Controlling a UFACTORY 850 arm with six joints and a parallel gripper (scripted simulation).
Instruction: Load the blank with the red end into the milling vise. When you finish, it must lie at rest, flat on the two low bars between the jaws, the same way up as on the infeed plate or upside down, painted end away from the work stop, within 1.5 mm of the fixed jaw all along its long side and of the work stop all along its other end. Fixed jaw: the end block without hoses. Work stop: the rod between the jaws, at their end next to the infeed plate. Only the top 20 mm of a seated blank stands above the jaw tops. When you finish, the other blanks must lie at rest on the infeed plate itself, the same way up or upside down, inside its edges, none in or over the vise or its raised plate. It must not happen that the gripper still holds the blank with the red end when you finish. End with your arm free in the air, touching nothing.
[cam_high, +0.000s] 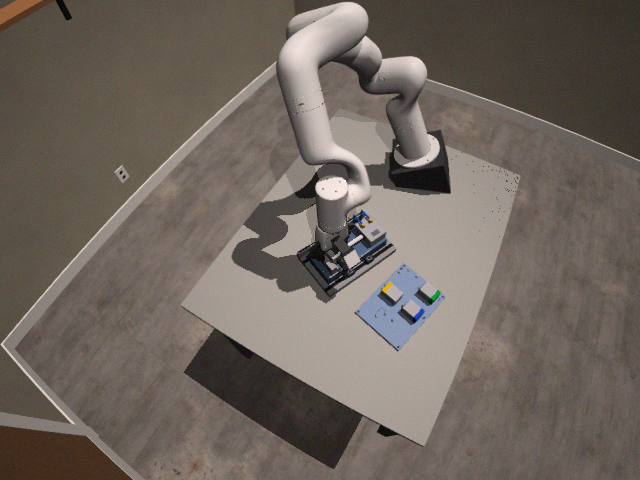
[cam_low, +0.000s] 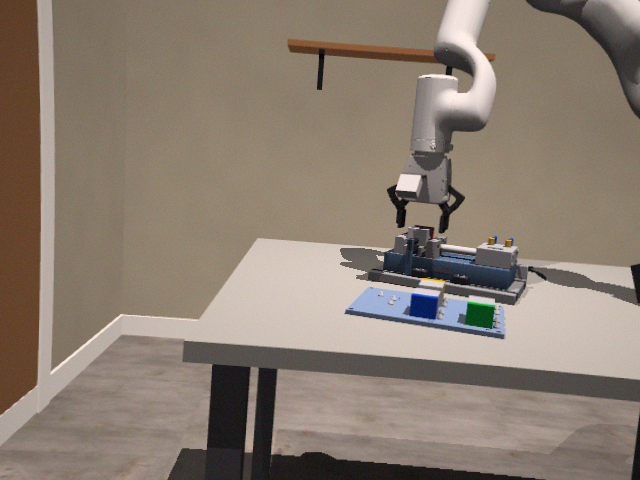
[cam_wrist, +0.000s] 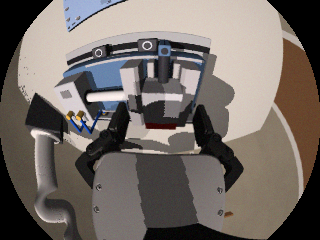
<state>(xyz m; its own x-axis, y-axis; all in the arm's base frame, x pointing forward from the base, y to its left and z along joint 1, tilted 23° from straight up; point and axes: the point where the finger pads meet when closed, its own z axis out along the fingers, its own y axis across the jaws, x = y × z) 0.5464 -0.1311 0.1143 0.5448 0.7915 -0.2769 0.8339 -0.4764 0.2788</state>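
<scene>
The red-ended blank lies 2 cm below my hand. Round my hand: hose block: 14 cm behind, 9 cm to the left, 4 cm below; milling vise: 6 cm behind, 4 cm to the left, 8 cm below; fixed jaw: 3 cm ahead, 2 cm to the right, 4 cm below.
</scene>
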